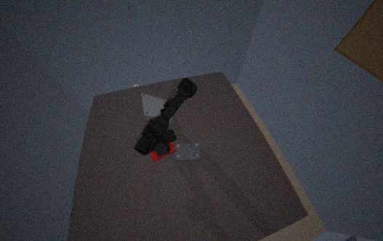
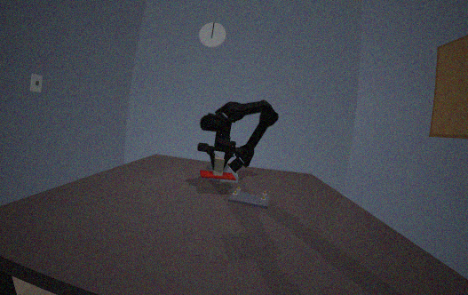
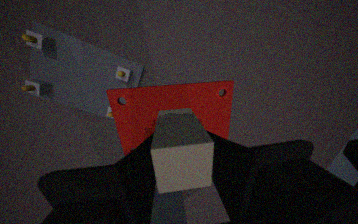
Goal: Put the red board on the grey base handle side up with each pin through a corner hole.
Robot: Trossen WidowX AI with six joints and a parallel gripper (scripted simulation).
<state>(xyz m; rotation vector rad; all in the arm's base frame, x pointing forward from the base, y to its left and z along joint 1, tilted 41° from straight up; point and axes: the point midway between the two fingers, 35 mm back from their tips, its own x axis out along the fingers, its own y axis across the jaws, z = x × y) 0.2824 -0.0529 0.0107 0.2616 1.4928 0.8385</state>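
My gripper tip is now 150 mm to the right of the grey base, 100 mm above it and 10 mm short of it. Round my gripper tip: red board (right at my gripper tip).
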